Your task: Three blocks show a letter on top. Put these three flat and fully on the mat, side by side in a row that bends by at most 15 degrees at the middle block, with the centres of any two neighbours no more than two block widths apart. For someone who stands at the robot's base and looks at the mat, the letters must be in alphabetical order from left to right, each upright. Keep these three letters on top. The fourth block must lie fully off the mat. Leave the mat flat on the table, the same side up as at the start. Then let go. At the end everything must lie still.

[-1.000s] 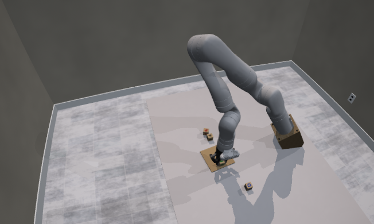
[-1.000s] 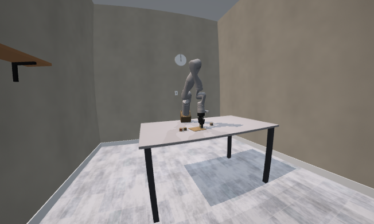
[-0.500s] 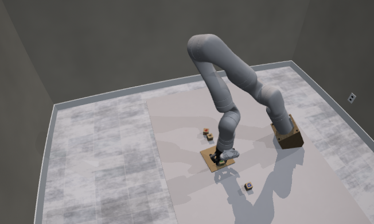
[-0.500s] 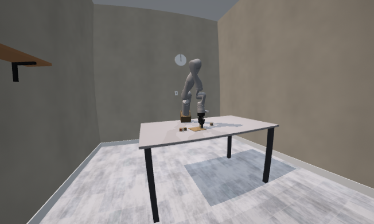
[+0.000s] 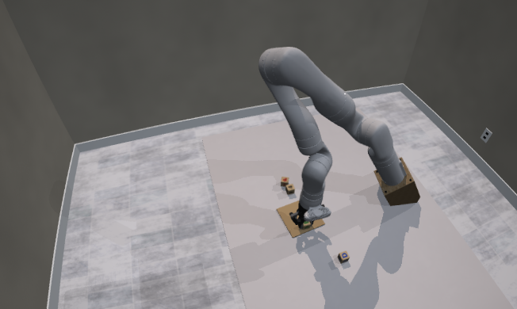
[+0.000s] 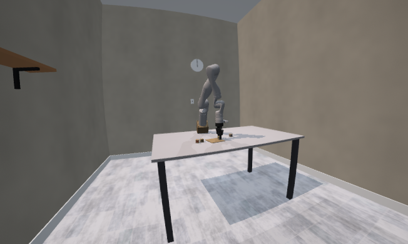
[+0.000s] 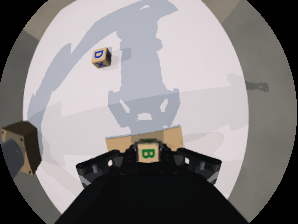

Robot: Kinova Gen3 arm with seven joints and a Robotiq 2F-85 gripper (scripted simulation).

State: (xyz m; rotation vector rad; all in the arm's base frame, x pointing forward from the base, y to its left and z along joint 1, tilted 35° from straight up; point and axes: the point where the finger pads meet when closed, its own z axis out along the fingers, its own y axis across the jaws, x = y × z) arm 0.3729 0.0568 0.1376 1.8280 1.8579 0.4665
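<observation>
Right now the tan mat is 50 mm to the right of my hand and 30 mm below it. From my hand the other things lie so: block (180 mm to the right, 10 mm below).
</observation>
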